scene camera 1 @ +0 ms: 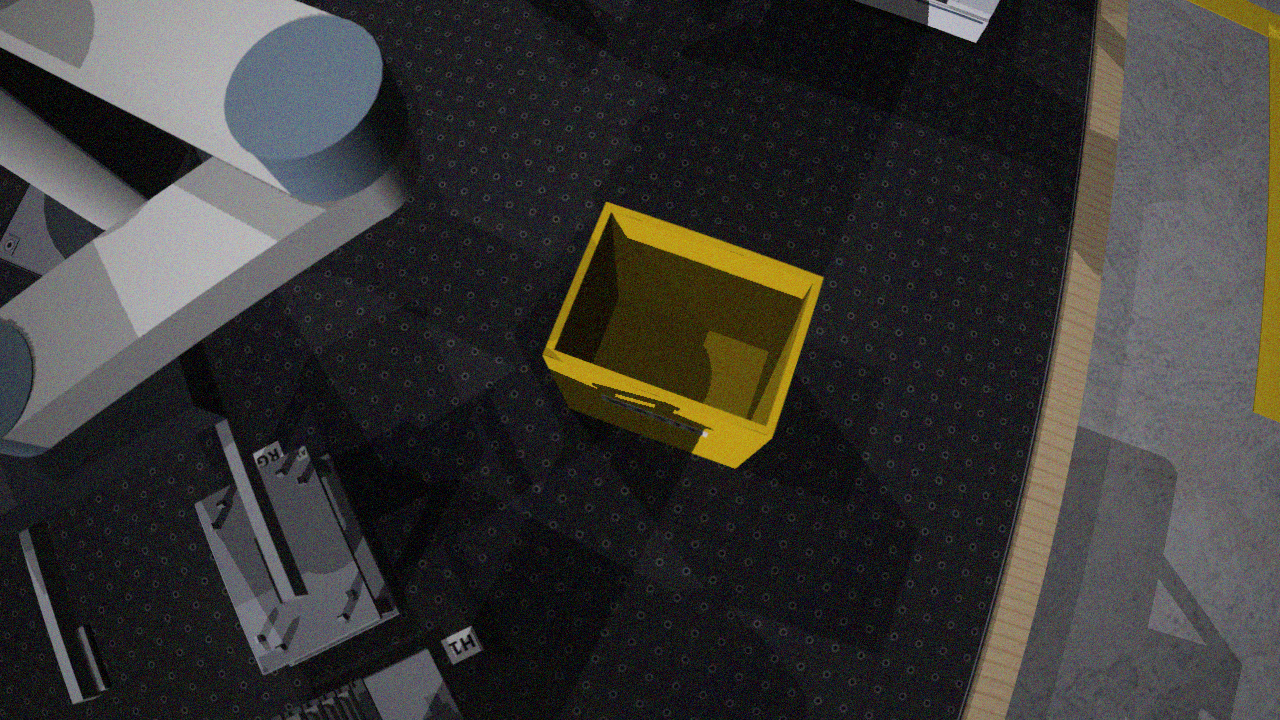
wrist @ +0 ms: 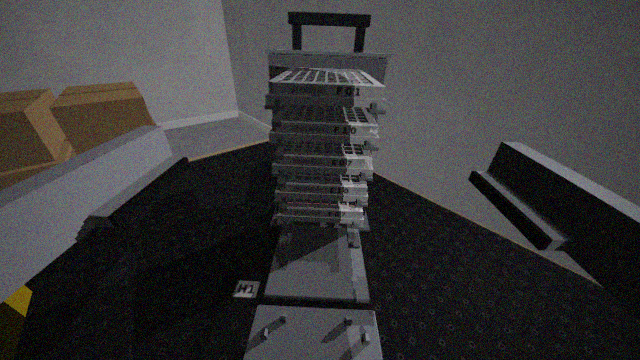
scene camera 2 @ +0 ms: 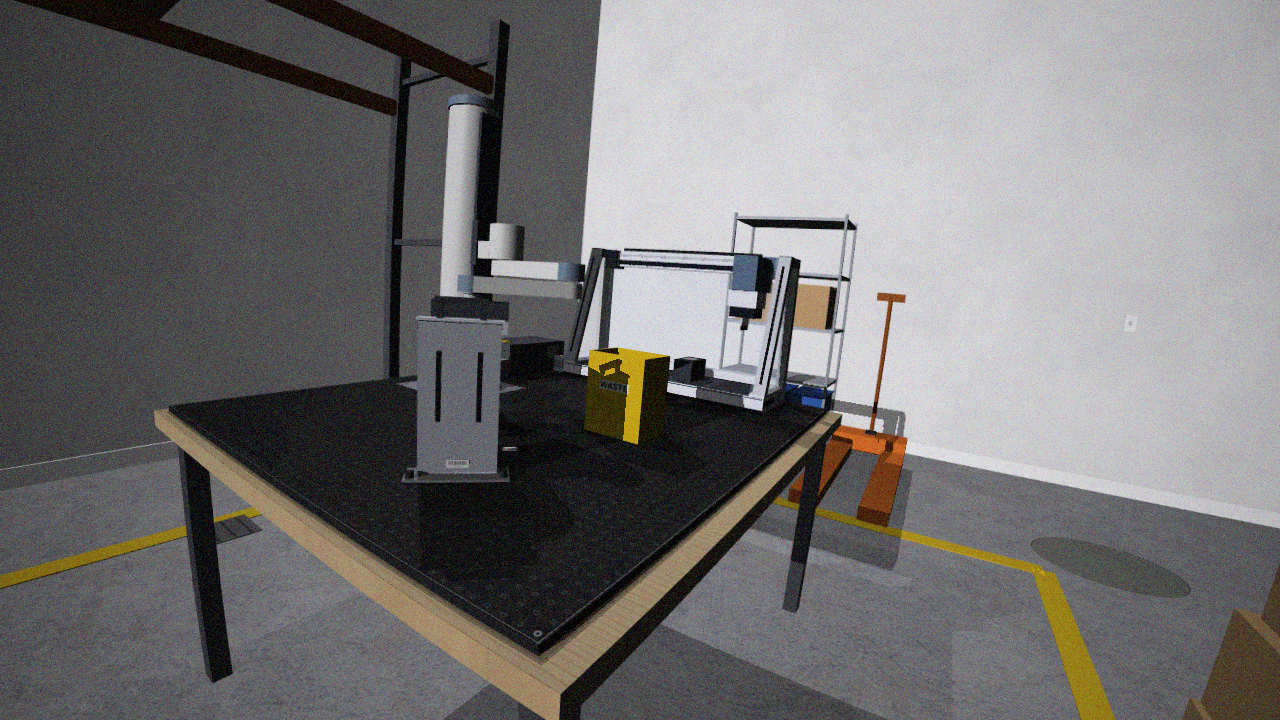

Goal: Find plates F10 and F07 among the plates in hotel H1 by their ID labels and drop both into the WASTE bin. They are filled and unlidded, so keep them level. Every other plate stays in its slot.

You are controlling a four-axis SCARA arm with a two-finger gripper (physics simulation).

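Frame: origin at the arm's base, x ahead, y left, z up, level; metres.
Seen in the pictures: gripper, fingertip midpoint: [scene camera 1: 187,651] [wrist: 329,152]; arm's base, link origin: [scene camera 1: 143,178].
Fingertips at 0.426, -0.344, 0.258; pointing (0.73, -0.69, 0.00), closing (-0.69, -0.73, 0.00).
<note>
Offsets run from my fingertips to a thing's top centre, as dx, dy, dz. "pt": to the spot under its first point.
Hotel H1 [scene camera 2: 458,385] [scene camera 1: 407,689] holds a stack of plates in the wrist view. From the top, labels read F01 {+0.095, -0.085, +0.021} [wrist: 348,92], F10 {+0.095, -0.085, -0.007} [wrist: 345,130], a plate ending in 07 {+0.095, -0.085, -0.035} [wrist: 342,163] with an unclear first letter, and one that looks like E10 {+0.095, -0.085, -0.063} [wrist: 339,190]. The lowest plate's label {pt +0.046, -0.045, -0.099} [wrist: 325,217] is unreadable; which plate is F07 is unclear. My gripper [wrist: 329,152] [scene camera 1: 189,646] is open and empty, fingers wide apart, in front of the stack; its fingers are hidden behind the hotel in scene camera 2. The yellow WASTE bin {+0.220, +0.318, -0.045} [scene camera 1: 716,246] [scene camera 2: 646,398] [wrist: 17,305] stands upright.
A pegged nest {-0.042, +0.043, -0.175} [scene camera 1: 313,528] [wrist: 310,345] with an RG tag {-0.120, +0.115, -0.244} [scene camera 1: 268,456] lies before the hotel, below the fingers. The H1 tag {+0.121, +0.025, -0.244} [scene camera 1: 461,643] [wrist: 246,288] lies beside the hotel. A gantry machine [scene camera 2: 680,261] stands beyond the bin. The arm [scene camera 1: 179,241] [scene camera 2: 528,286] extends above the table.
</note>
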